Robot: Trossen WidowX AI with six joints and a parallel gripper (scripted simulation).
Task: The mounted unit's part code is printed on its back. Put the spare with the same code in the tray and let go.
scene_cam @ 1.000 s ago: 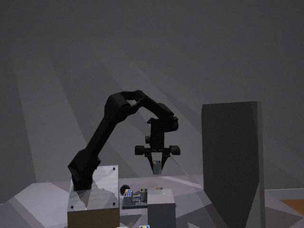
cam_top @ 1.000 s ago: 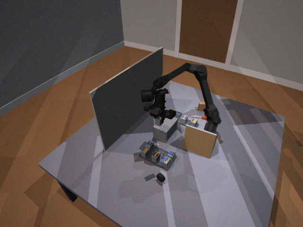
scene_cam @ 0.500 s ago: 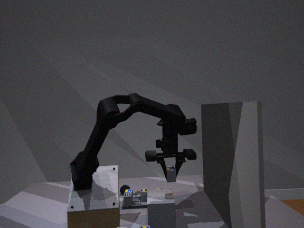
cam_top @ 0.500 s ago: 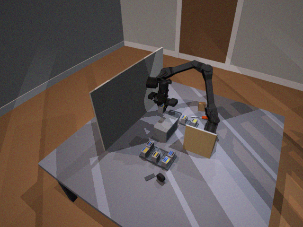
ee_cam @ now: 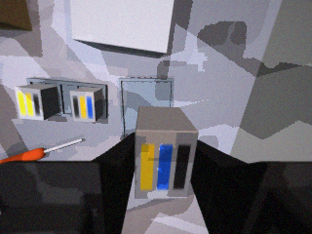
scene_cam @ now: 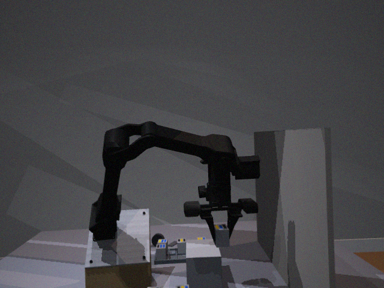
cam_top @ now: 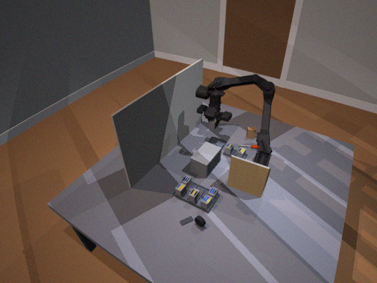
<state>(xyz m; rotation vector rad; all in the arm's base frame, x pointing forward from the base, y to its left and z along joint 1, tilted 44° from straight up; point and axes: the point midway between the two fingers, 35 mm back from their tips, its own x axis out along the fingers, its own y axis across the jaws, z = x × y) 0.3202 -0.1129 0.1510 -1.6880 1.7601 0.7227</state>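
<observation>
Now: the flat dark tray 10 mm behind my gripper tip, 30 mm to the right of it and 160 mm below it. The rest, counted from my gripper tip: tall grey panel (220 mm ahead, 120 mm to the left, 60 mm above); mounted unit (30 mm behind, 160 mm to the left, 120 mm below); small brown box (180 mm behind, 200 mm to the right, 130 mm below).
</observation>
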